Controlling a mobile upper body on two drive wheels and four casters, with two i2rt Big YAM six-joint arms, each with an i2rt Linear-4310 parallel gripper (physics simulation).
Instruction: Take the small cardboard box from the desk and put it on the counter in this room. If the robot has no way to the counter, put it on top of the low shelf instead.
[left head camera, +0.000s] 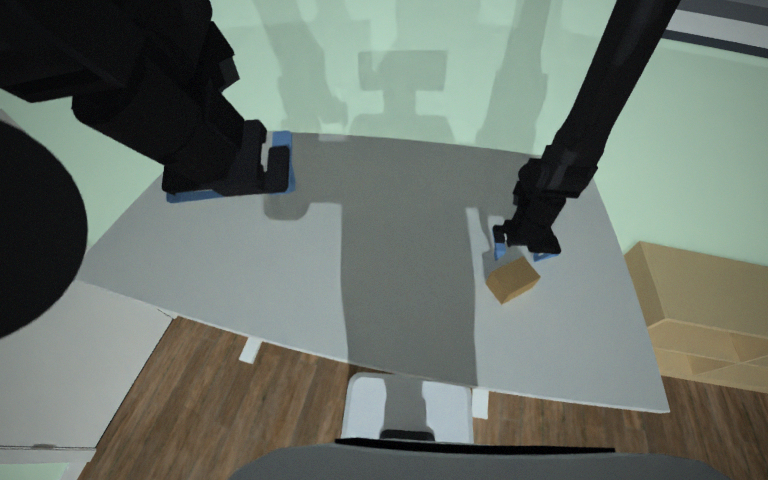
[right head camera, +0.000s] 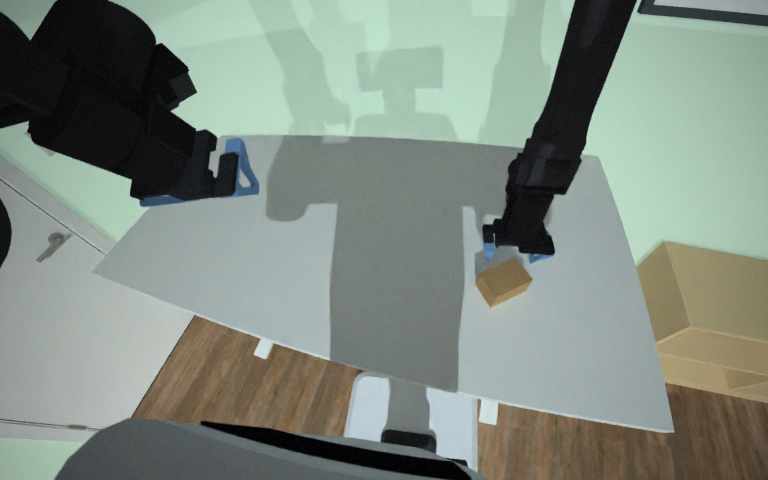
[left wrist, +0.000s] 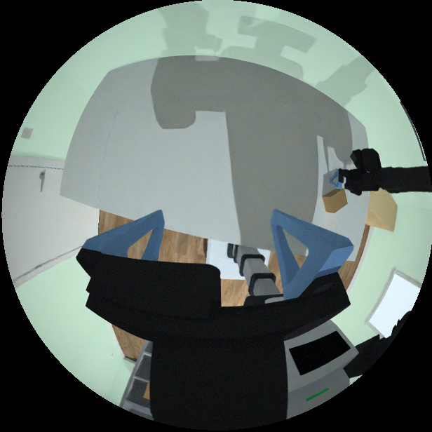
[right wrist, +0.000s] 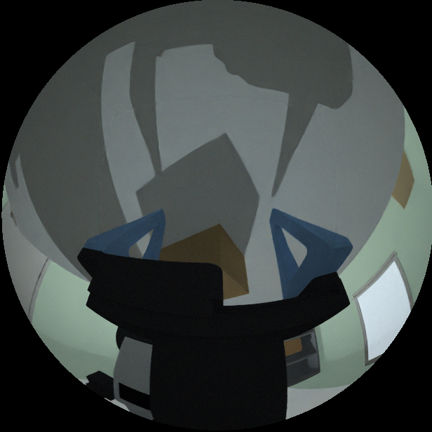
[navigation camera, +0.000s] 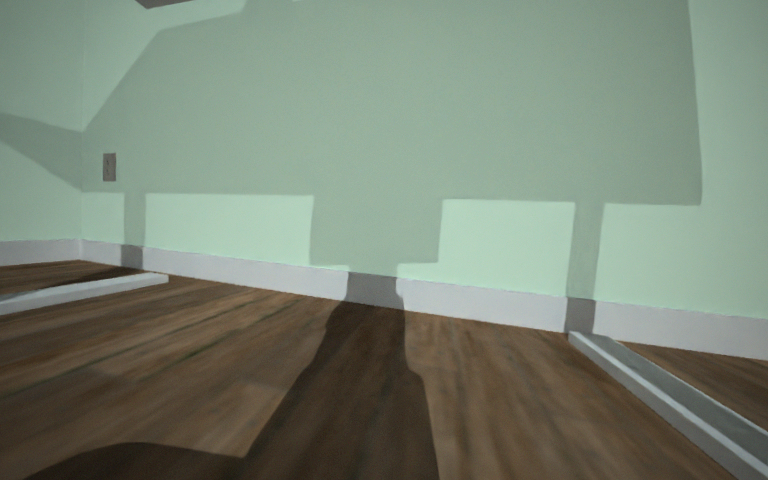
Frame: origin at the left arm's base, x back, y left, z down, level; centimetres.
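Seen in the pictures: left gripper, fingertip midpoint: (left head camera: 258, 188) (right head camera: 227, 192); right gripper, fingertip midpoint: (left head camera: 514, 259) (right head camera: 508, 260).
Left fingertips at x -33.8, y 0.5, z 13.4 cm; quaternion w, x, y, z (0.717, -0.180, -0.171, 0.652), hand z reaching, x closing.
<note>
A point is followed by its place in that frame.
The small cardboard box (left head camera: 512, 280) @(x -38.0, y -41.0, z 41.0 cm) (right head camera: 504, 281) @(x -38.3, y -41.7, z 41.0 cm) (left wrist: 335, 201) (right wrist: 200, 247) rests on the grey desk (left head camera: 283, 271) @(x -40.4, y 10.6, z 46.0 cm) (right head camera: 254, 271) @(x -39.4, y 17.1, z 46.0 cm) (left wrist: 200, 165), towards its right side. My right gripper (left head camera: 517, 259) @(x -46.1, y -44.5, z 44.9 cm) (right head camera: 510, 260) @(x -46.1, y -44.5, z 44.9 cm) (right wrist: 217, 214) is open and empty, above the desk beside the box's far side. Part of the box is hidden by the gripper's body in the right wrist view. My left gripper (left head camera: 231, 194) (right head camera: 199, 199) (left wrist: 217, 215) is open and empty above the desk's far left part. A low tan unit with open compartments (left head camera: 707, 288) @(x -58.5, y -143.4, z 80.0 cm) (right head camera: 730, 288) @(x -60.7, y -139.6, z 80.0 cm) stands right of the desk. No counter can be made out.
A green wall stands behind the desk. A pale door (left head camera: 67, 350) @(x -17.7, y 131.8, z 94.8 cm) (right head camera: 84, 339) @(x -16.0, y 132.1, z 88.4 cm) is at the left. White desk feet (navigation camera: 84, 291) @(x -83.9, y 55.6, z 139.0 cm) (navigation camera: 668, 401) lie on the wooden floor (navigation camera: 498, 396) @(x -66.7, y -37.9, z 141.0 cm) at both sides. A dark rack with a brown box shows low in the right wrist view.
</note>
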